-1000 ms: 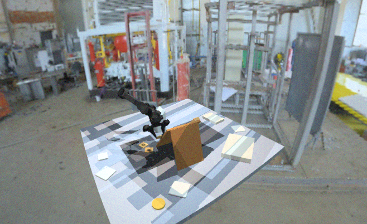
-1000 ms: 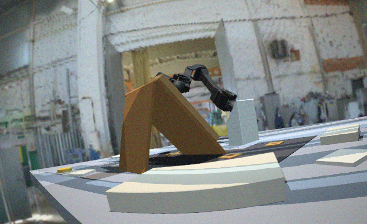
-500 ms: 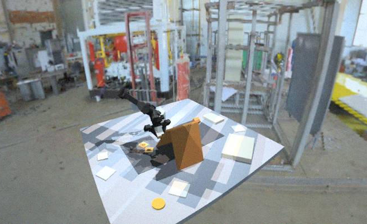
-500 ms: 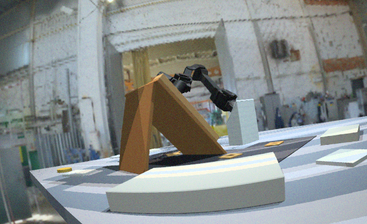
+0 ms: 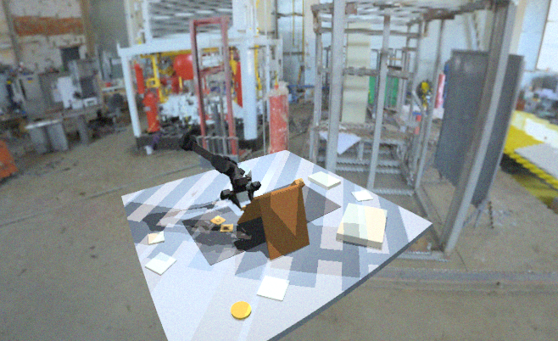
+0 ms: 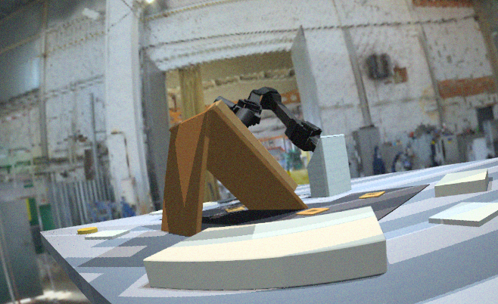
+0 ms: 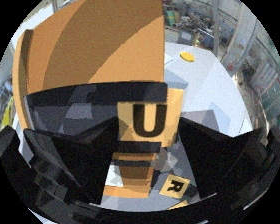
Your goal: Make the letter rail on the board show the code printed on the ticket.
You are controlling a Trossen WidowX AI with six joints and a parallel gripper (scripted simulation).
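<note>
Now: gripper tip 6 cm past the white ticket, 8 cm to the right of it and 8 cm above it. Round my gripper tip: dark mat 16 cm behind, 14 cm to the left, 16 cm below; then yellow letter tile right at my gripper tip; then cream box 24 cm ahead, 50 cm to the left, 14 cm below.
</note>
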